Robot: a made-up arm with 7 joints. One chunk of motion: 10 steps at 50 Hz.
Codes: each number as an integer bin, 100 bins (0 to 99) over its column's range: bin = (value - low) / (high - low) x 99, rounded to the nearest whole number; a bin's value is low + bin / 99 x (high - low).
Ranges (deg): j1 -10..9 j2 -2..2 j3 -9..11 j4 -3..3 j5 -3..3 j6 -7..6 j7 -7..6
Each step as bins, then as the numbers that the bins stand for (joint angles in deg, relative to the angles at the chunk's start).
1 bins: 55 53 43 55 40 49 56
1 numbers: 0.56 0.14 -0.31 0.33 -0.58 -0.57 0.35
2 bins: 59 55 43 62 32 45 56
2 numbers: 1.32 0.22 -0.31 0.76 -1.06 -1.09 0.35
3 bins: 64 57 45 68 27 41 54
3 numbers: 2.28 0.30 0.09 1.12 -1.36 -1.62 0.09
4 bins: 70 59 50 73 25 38 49
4 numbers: 3.43 0.38 1.10 1.42 -1.48 -2.01 -0.57
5 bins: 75 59 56 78 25 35 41
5 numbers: 4.39 0.38 2.31 1.73 -1.48 -2.40 -1.62
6 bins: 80 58 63 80 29 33 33
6 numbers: 5.35 0.34 3.73 1.85 -1.24 -2.67 -2.67
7 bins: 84 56 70 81 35 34 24
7 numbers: 6.12 0.26 5.14 1.91 -0.88 -2.54 -3.85
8 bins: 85 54 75 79 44 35 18
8 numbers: 6.31 0.18 6.15 1.79 -0.33 -2.40 -4.64
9 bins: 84 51 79 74 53 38 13
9 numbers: 6.12 0.06 6.96 1.48 0.21 -2.01 -5.29
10 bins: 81 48 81 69 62 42 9
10 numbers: 5.55 -0.06 7.36 1.18 0.76 -1.48 -5.82
